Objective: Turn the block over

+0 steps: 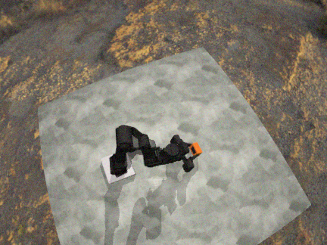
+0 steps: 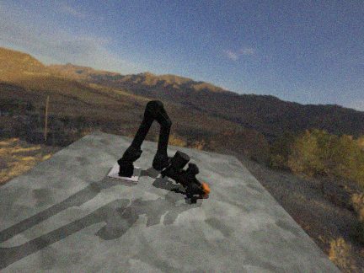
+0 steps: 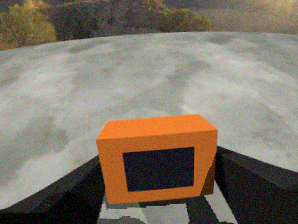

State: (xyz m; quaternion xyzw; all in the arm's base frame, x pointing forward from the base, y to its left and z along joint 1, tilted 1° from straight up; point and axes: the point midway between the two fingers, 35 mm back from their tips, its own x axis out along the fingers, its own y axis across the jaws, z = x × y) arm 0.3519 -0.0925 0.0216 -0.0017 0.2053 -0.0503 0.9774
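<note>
My gripper tip is 10 mm past the orange block.
</note>
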